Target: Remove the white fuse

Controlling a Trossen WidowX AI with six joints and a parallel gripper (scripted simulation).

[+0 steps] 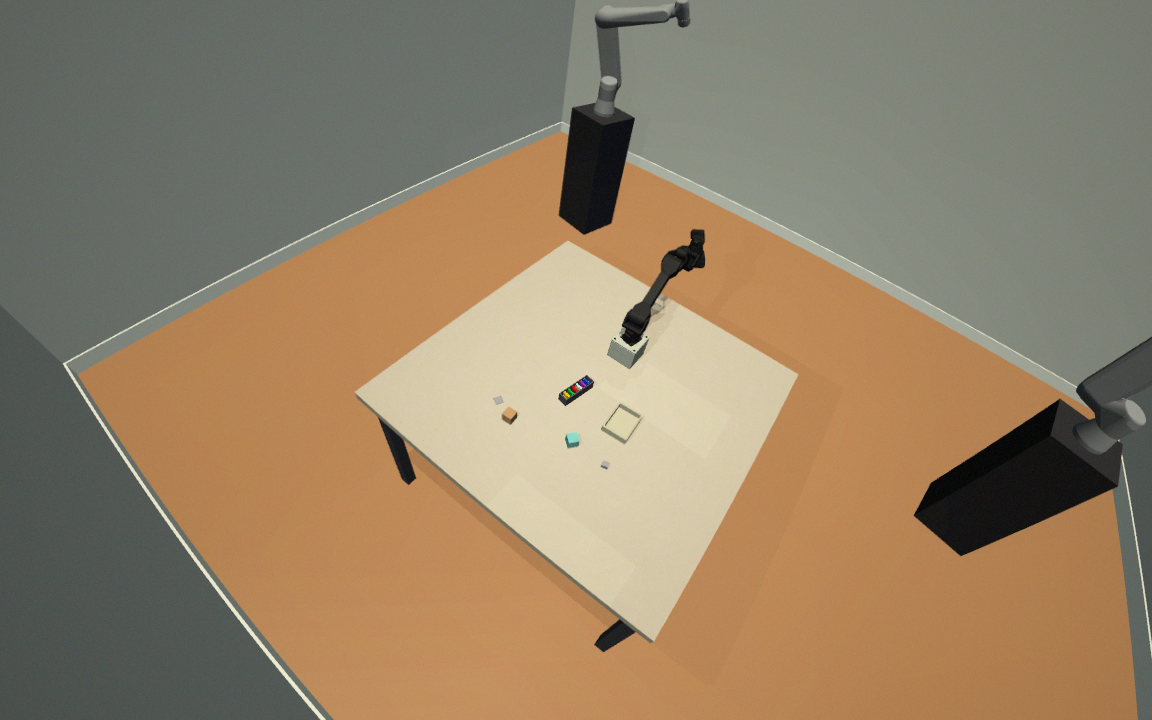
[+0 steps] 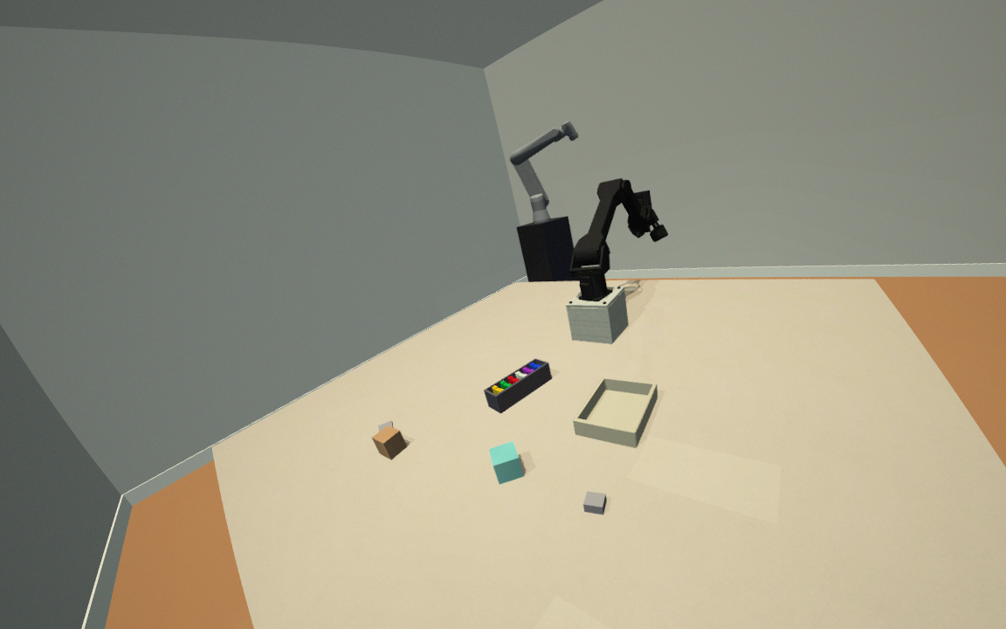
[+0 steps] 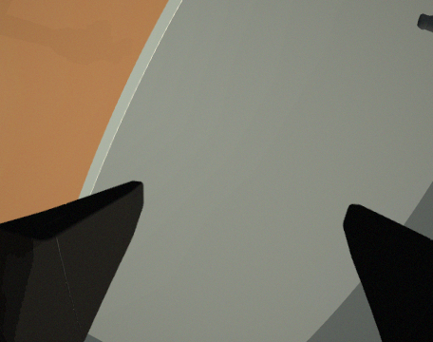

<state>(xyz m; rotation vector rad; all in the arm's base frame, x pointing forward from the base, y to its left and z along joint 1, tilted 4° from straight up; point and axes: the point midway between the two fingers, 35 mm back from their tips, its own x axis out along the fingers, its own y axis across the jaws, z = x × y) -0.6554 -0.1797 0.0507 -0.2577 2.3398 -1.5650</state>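
Now: the white fuse 980 mm ahead of my gripper tip, 210 mm to the left of it and 170 mm below it. The rest, counted from my gripper tip: shallow tray (940 mm ahead, 420 mm to the left, 190 mm below); small grey cube (1110 mm ahead, 510 mm to the left, 190 mm below); teal cube (1140 mm ahead, 370 mm to the left, 170 mm below).
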